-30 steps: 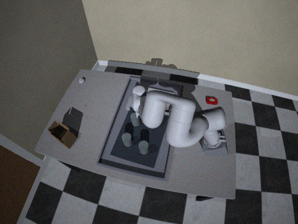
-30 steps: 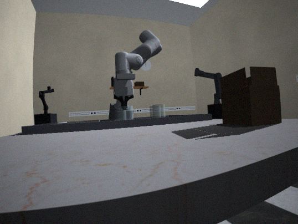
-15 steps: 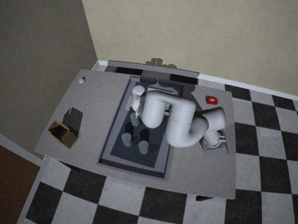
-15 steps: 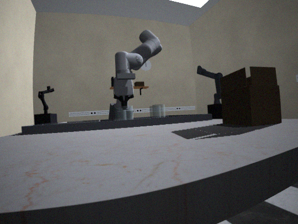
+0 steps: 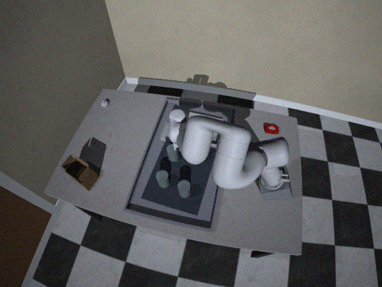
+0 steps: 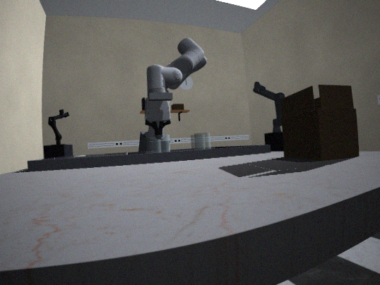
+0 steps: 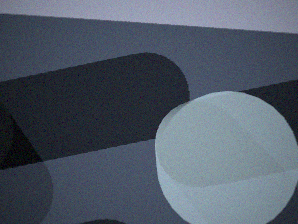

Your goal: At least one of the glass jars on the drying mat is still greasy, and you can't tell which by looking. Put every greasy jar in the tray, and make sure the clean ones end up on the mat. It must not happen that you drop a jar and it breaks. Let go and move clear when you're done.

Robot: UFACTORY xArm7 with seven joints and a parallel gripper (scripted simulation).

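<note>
Right now the dark drying mat is 30 mm behind my hand, 80 mm to the left of it and 100 mm below it. The rest, counted from my hand: light grey tray: 10 mm ahead, 230 mm to the right, 90 mm below; red object: 440 mm behind, 440 mm to the right, 80 mm below; cardboard box: 470 mm ahead, 360 mm to the left, 40 mm below.
</note>
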